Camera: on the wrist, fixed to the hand. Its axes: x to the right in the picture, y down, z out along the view.
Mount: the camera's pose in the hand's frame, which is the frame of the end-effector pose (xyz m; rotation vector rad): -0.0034 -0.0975 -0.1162 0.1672 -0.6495 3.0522
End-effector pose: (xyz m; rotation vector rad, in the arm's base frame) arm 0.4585 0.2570 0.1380 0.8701 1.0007 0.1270
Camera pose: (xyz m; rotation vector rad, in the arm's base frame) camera 0.3388 0.2577 0.0448 1.5814 -1.7039 2.0416
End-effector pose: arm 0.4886 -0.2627 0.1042 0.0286 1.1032 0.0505
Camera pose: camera 0.3859 -0.3605 0.0502 1.6705 -0.5482 2.3785
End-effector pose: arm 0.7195 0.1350 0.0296 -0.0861 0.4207 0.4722
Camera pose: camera 0.7181 0.0264 -0.0764 -0.8526 0.4023 -2.6287
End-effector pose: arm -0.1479 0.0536 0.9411 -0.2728 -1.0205 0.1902
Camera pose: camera -0.0469 -0.0557 0.9113 1.1644 0.1441 -2.5301
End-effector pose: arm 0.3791 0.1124 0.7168 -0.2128 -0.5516 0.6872
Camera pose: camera 0.4934 0.0353 0.6534 0.3700 0.1822 -2.3550
